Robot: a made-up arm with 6 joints. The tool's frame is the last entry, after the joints.
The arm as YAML. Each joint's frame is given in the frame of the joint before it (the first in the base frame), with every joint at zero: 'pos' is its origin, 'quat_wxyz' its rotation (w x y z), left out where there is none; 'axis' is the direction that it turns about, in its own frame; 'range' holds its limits. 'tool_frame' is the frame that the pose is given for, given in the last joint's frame.
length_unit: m
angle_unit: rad
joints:
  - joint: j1
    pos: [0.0, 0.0, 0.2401]
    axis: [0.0, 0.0, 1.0]
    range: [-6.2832, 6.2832]
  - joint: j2
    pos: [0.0, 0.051, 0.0]
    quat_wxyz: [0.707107, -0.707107, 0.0, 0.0]
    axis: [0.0, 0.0, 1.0]
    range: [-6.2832, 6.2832]
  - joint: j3
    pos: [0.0, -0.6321, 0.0]
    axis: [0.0, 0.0, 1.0]
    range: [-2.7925, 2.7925]
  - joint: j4
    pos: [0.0, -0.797, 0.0]
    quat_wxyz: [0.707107, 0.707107, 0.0, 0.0]
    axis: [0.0, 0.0, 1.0]
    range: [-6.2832, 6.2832]
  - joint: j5
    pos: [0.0, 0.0, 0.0]
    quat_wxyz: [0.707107, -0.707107, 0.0, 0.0]
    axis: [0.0, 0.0, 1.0]
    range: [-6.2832, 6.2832]
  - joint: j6
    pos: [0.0, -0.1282, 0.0]
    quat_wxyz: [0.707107, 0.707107, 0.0, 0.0]
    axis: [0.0, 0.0, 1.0]
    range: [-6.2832, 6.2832]
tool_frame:
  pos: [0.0, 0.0, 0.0]
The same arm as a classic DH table. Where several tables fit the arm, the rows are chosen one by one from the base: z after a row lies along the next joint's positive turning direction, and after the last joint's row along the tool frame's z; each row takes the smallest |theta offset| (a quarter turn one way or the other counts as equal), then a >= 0, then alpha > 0; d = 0 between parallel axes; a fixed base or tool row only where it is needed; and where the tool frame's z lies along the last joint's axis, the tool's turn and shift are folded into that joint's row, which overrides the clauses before.
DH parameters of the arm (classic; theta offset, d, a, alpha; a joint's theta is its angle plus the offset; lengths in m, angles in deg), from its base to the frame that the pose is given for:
j1: 0 0.2401 0 -90
j2: -90 0 0.6321 0
j3: 90 0.051 0 90
j4: 0 0.797 0 -90
j5: 0 0 0 90
j6: 0 0.1282 0 0
Joint limits (deg, base to tool): -360..360 -360..360 -160..160 -360..360 -360..360 -360..360

